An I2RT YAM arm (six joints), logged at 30 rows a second.
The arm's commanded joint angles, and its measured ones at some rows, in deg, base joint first. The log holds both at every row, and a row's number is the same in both.
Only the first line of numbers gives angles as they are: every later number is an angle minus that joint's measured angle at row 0.
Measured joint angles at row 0: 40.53, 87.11, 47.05, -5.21, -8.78, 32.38
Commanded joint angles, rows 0 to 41: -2.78, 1.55, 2.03, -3.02, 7.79, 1.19; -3.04, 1.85, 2.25, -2.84, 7.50, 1.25; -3.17, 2.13, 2.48, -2.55, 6.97, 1.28; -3.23, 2.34, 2.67, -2.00, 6.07, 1.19; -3.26, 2.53, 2.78, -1.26, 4.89, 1.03; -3.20, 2.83, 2.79, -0.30, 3.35, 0.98; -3.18, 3.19, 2.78, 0.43, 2.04, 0.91; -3.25, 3.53, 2.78, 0.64, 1.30, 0.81; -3.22, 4.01, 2.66, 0.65, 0.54, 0.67; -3.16, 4.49, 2.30, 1.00, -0.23, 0.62; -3.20, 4.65, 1.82, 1.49, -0.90, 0.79; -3.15, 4.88, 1.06, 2.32, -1.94, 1.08; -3.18, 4.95, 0.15, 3.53, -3.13, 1.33; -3.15, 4.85, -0.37, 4.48, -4.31, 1.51; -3.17, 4.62, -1.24, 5.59, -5.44, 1.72; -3.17, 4.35, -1.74, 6.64, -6.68, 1.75; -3.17, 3.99, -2.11, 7.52, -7.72, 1.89; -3.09, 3.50, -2.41, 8.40, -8.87, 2.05; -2.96, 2.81, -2.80, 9.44, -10.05, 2.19; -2.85, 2.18, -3.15, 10.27, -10.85, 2.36; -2.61, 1.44, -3.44, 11.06, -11.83, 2.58; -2.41, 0.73, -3.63, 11.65, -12.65, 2.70; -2.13, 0.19, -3.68, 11.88, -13.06, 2.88; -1.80, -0.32, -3.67, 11.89, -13.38, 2.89; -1.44, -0.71, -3.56, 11.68, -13.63, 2.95; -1.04, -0.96, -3.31, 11.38, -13.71, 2.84; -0.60, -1.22, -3.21, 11.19, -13.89, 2.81; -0.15, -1.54, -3.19, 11.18, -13.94, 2.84; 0.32, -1.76, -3.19, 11.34, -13.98, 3.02; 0.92, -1.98, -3.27, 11.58, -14.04, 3.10; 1.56, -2.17, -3.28, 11.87, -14.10, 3.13; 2.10, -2.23, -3.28, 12.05, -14.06, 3.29; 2.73, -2.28, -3.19, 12.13, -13.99, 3.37; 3.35, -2.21, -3.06, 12.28, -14.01, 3.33; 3.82, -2.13, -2.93, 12.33, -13.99, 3.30; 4.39, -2.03, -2.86, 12.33, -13.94, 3.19; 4.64, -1.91, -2.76, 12.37, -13.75, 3.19; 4.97, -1.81, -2.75, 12.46, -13.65, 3.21; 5.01, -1.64, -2.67, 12.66, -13.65, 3.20; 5.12, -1.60, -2.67, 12.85, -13.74, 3.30; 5.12, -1.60, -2.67, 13.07, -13.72, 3.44; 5.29, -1.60, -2.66, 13.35, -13.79, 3.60
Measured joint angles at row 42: 4.88, -0.28, -3.52, 9.09, -12.65, 2.56
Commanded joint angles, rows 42 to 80: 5.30, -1.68, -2.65, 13.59, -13.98, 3.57; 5.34, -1.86, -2.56, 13.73, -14.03, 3.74; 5.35, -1.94, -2.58, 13.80, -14.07, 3.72; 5.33, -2.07, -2.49, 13.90, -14.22, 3.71; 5.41, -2.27, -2.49, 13.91, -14.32, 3.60; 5.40, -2.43, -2.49, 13.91, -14.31, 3.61; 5.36, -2.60, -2.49, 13.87, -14.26, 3.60; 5.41, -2.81, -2.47, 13.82, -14.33, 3.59; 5.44, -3.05, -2.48, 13.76, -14.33, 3.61; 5.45, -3.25, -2.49, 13.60, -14.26, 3.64; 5.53, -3.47, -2.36, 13.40, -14.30, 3.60; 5.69, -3.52, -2.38, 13.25, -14.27, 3.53; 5.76, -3.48, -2.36, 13.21, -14.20, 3.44; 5.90, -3.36, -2.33, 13.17, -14.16, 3.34; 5.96, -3.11, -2.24, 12.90, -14.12, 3.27; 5.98, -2.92, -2.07, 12.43, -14.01, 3.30; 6.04, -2.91, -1.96, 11.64, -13.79, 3.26; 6.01, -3.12, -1.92, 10.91, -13.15, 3.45; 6.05, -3.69, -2.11, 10.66, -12.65, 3.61; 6.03, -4.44, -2.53, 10.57, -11.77, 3.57; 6.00, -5.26, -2.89, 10.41, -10.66, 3.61; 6.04, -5.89, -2.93, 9.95, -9.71, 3.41; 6.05, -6.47, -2.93, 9.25, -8.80, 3.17; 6.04, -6.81, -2.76, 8.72, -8.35, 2.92; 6.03, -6.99, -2.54, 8.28, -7.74, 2.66; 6.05, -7.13, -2.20, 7.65, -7.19, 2.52; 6.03, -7.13, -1.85, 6.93, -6.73, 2.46; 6.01, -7.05, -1.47, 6.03, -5.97, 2.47; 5.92, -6.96, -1.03, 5.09, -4.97, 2.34; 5.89, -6.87, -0.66, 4.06, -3.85, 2.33; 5.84, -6.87, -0.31, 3.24, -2.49, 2.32; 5.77, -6.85, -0.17, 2.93, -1.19, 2.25; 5.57, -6.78, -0.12, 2.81, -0.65, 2.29; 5.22, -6.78, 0.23, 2.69, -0.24, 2.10; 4.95, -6.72, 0.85, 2.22, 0.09, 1.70; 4.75, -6.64, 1.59, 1.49, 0.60, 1.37; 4.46, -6.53, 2.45, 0.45, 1.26, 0.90; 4.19, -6.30, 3.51, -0.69, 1.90, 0.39; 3.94, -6.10, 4.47, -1.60, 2.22, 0.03
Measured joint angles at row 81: 5.53, -6.16, 0.78, 1.11, -3.97, 1.36
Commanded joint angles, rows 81 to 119: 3.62, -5.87, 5.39, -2.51, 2.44, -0.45; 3.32, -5.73, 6.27, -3.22, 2.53, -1.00; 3.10, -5.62, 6.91, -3.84, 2.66, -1.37; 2.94, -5.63, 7.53, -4.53, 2.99, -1.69; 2.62, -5.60, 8.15, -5.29, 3.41, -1.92; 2.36, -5.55, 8.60, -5.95, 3.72, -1.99; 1.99, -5.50, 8.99, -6.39, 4.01, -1.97; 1.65, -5.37, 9.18, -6.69, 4.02, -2.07; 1.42, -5.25, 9.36, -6.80, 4.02, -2.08; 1.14, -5.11, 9.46, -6.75, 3.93, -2.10; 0.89, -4.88, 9.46, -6.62, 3.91, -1.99; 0.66, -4.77, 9.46, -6.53, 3.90, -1.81; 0.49, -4.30, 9.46, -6.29, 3.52, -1.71; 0.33, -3.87, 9.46, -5.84, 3.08, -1.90; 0.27, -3.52, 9.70, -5.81, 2.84, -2.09; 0.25, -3.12, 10.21, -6.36, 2.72, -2.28; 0.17, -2.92, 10.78, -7.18, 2.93, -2.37; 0.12, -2.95, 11.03, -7.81, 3.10, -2.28; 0.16, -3.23, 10.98, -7.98, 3.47, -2.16; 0.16, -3.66, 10.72, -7.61, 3.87, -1.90; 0.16, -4.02, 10.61, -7.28, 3.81, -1.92; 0.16, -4.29, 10.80, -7.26, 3.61, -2.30; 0.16, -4.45, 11.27, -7.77, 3.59, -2.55; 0.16, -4.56, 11.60, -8.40, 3.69, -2.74; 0.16, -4.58, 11.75, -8.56, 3.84, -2.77; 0.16, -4.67, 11.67, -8.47, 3.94, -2.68; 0.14, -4.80, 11.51, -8.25, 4.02, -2.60; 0.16, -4.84, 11.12, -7.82, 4.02, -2.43; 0.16, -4.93, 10.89, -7.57, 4.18, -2.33; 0.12, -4.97, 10.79, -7.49, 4.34, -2.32; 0.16, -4.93, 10.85, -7.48, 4.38, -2.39; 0.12, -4.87, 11.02, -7.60, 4.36, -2.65; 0.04, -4.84, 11.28, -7.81, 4.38, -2.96; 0.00, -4.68, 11.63, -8.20, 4.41, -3.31; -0.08, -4.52, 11.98, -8.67, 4.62, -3.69; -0.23, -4.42, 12.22, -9.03, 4.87, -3.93; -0.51, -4.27, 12.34, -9.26, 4.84, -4.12; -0.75, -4.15, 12.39, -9.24, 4.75, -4.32; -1.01, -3.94, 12.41, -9.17, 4.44, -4.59
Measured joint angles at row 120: 0.90, -3.43, 9.72, -10.73, -0.45, -3.52
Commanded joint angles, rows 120 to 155: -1.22, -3.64, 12.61, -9.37, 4.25, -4.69; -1.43, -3.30, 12.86, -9.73, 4.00, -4.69; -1.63, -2.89, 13.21, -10.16, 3.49, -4.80; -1.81, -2.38, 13.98, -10.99, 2.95, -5.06; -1.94, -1.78, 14.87, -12.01, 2.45, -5.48; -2.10, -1.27, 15.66, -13.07, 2.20, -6.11; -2.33, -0.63, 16.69, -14.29, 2.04, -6.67; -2.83, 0.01, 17.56, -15.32, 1.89, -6.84; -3.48, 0.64, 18.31, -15.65, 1.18, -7.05; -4.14, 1.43, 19.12, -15.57, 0.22, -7.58; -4.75, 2.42, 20.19, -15.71, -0.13, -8.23; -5.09, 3.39, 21.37, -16.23, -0.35, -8.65; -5.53, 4.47, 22.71, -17.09, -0.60, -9.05; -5.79, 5.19, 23.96, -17.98, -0.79, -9.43; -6.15, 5.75, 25.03, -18.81, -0.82, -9.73; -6.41, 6.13, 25.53, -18.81, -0.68, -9.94; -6.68, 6.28, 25.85, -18.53, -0.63, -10.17; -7.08, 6.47, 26.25, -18.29, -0.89, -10.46; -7.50, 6.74, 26.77, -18.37, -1.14, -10.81; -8.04, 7.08, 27.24, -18.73, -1.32, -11.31; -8.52, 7.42, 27.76, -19.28, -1.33, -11.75; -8.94, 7.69, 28.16, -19.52, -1.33, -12.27; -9.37, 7.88, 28.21, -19.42, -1.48, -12.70; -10.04, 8.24, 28.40, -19.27, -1.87, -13.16; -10.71, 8.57, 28.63, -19.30, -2.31, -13.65; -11.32, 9.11, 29.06, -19.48, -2.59, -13.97; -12.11, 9.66, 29.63, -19.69, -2.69, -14.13; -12.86, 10.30, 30.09, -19.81, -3.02, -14.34; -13.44, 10.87, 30.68, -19.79, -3.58, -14.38; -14.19, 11.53, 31.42, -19.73, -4.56, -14.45; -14.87, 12.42, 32.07, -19.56, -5.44, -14.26; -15.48, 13.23, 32.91, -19.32, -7.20, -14.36; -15.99, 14.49, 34.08, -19.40, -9.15, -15.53; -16.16, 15.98, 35.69, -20.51, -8.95, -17.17; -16.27, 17.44, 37.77, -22.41, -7.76, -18.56; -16.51, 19.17, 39.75, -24.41, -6.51, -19.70
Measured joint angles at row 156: -13.66, 16.42, 34.51, -26.34, -12.15, -15.95
